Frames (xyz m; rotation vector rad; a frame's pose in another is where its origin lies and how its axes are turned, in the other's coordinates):
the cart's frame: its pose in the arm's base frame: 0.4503 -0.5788 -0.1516 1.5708 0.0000 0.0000
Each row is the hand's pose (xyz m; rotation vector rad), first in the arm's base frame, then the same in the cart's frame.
Working: the arm's base frame: its pose in the cart's frame: -0.4503 0.1516 -0.5788 -1.5708 0.0000 0.0000

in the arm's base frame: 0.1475 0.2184 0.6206 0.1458 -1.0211 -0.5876
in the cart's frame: -0.3028 0.7722 -0.7972 -1.2288 -1.2250 0.3301
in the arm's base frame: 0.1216 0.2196 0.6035 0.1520 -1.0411 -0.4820
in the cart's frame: -0.3287 0.7551 -0.7984 -1.2331 -1.1596 0.4257
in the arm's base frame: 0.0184 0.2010 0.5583 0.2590 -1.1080 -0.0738
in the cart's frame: -0.4319 0.7099 -0.7798 -1.1409 -0.8874 0.7765
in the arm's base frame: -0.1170 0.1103 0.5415 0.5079 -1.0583 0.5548
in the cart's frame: -0.5673 0.6931 -0.6891 -0.8719 -0.3650 1.1693
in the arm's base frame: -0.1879 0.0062 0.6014 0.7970 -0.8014 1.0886
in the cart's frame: -0.6382 0.7530 -0.5850 -0.5382 0.1995 1.3129
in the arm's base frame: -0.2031 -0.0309 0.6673 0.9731 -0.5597 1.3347
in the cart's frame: -0.6534 0.8189 -0.5479 -0.3331 0.5244 1.2818
